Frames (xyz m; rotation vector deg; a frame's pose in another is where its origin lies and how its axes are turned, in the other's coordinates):
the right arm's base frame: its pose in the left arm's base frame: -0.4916 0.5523 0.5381 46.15 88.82 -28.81
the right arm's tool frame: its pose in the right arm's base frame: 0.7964 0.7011 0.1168 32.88 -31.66 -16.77
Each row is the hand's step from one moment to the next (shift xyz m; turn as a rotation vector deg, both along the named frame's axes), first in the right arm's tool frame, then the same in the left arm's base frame.
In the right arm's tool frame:
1: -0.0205 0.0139 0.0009 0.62 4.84 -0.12
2: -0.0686 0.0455 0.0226 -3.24 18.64 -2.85
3: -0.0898 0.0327 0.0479 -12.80 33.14 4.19
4: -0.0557 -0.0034 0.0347 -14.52 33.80 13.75
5: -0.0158 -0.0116 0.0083 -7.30 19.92 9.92
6: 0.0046 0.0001 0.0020 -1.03 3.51 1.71
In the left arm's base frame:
1: 0.0144 0.0092 0.0179 4.75 0.50 -1.03
2: 0.0502 0.0130 0.0678 18.05 6.33 0.26
3: 0.0420 -0.0031 0.0983 33.70 5.69 10.55
4: 0.0034 -0.0096 0.0649 35.88 -2.20 15.82
5: -0.0098 -0.0027 0.0187 21.39 -3.45 8.89
6: 0.0003 -0.0036 -0.0034 3.76 -0.68 1.32

